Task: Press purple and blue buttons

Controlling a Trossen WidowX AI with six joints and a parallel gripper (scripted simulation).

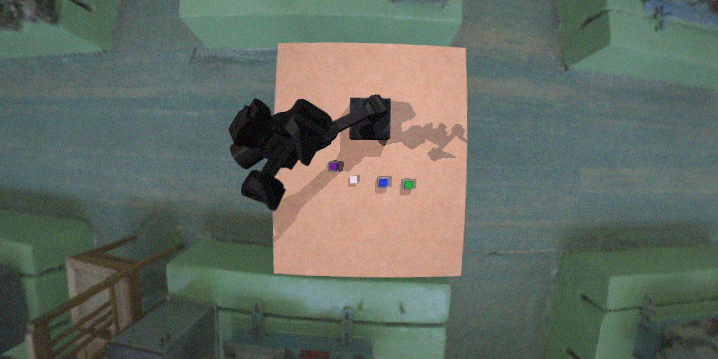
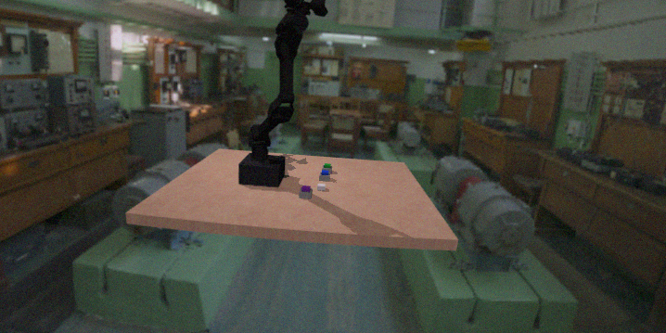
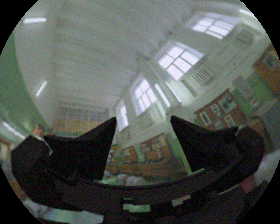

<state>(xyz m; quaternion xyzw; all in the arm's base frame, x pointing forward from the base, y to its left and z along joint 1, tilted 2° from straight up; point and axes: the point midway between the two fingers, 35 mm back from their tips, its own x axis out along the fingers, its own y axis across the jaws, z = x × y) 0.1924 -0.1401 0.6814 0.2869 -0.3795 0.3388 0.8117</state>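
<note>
Right now the purple button is 76 cm below my gripper tip and 2 cm to the right of it. Round my gripper tip: blue button: 76 cm below, 20 cm to the left, 7 cm ahead; green button: 76 cm below, 31 cm to the left, 8 cm ahead; small white block: 78 cm below, 7 cm to the left, 6 cm ahead.
</note>
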